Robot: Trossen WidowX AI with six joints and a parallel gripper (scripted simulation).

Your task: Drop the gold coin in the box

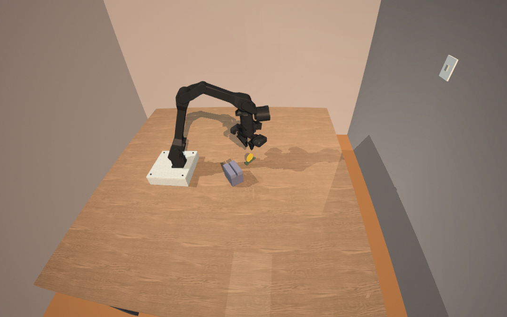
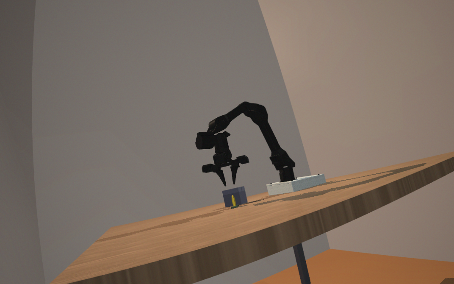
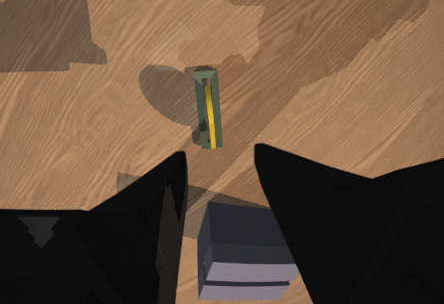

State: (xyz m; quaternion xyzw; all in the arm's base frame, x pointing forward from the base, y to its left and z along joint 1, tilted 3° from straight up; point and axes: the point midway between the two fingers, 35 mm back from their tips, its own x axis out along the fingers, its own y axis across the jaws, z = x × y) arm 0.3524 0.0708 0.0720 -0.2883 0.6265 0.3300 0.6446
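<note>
My gripper tip is now 7 cm above the gold coin.
</note>
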